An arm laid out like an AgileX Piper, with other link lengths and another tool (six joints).
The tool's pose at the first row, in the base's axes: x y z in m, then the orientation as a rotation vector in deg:
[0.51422, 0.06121, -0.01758, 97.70, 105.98, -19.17]
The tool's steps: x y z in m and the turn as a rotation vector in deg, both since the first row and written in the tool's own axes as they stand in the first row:
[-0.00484, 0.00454, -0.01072, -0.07, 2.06, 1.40]
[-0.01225, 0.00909, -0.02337, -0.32, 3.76, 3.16]
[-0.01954, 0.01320, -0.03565, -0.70, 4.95, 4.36]
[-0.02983, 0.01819, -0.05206, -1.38, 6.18, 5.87]
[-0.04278, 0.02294, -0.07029, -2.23, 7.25, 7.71]
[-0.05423, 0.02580, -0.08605, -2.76, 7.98, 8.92]
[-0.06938, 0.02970, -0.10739, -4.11, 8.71, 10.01]
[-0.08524, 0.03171, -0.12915, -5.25, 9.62, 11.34]
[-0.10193, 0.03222, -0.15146, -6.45, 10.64, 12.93]
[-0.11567, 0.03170, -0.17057, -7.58, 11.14, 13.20]
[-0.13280, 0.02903, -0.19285, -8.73, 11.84, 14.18]
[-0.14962, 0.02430, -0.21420, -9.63, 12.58, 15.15]
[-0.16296, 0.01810, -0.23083, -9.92, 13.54, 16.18]
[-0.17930, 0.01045, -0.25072, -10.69, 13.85, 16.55]
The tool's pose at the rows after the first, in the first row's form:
[0.51591, 0.06388, -0.00537, 99.82, 106.15, -16.88]
[0.51712, 0.06552, 0.00984, 101.94, 105.67, -14.53]
[0.51800, 0.06699, 0.02460, 103.25, 105.31, -12.69]
[0.51870, 0.06843, 0.04454, 104.60, 104.62, -10.39]
[0.51870, 0.06867, 0.06740, 106.01, 103.44, -7.91]
[0.51749, 0.06849, 0.08705, 106.95, 102.67, -6.28]
[0.51588, 0.06854, 0.11346, 107.18, 101.88, -3.93]
[0.51234, 0.06797, 0.14022, 107.81, 100.98, -1.52]
[0.50721, 0.06681, 0.16759, 108.62, 99.86, 1.14]
[0.50189, 0.06614, 0.19051, 108.20, 99.72, 2.73]
[0.49369, 0.06414, 0.21745, 108.39, 98.98, 4.81]
[0.48373, 0.06158, 0.24305, 108.76, 98.30, 6.68]
[0.47354, 0.05902, 0.26261, 109.73, 97.79, 8.21]
[0.46112, 0.05561, 0.28618, 109.54, 97.46, 9.34]

